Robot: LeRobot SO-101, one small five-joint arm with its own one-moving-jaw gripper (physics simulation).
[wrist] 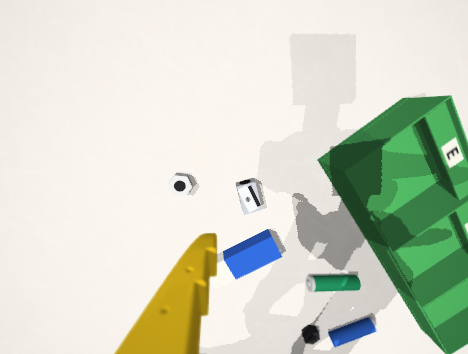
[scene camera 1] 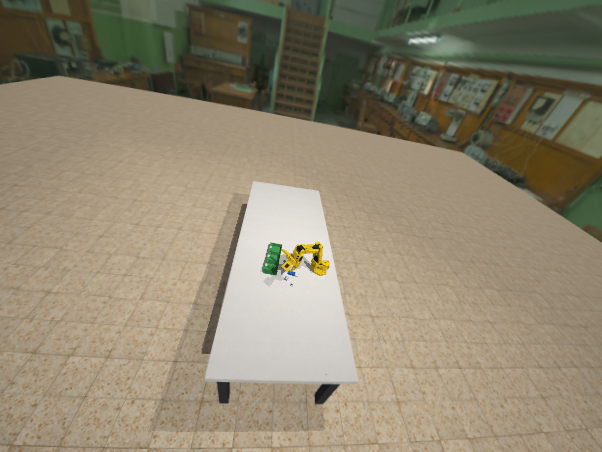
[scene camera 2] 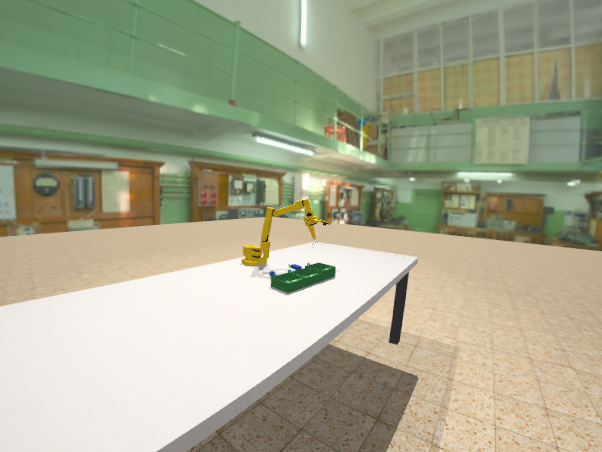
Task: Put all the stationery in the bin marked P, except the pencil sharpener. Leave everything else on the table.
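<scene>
The green three-compartment bin (scene camera 2: 288, 282) is visible in the scene. In the wrist view, the bin (wrist: 395, 174) appears again, together with an eraser (wrist: 259, 250) and a green cylinder (wrist: 315, 283).
</scene>
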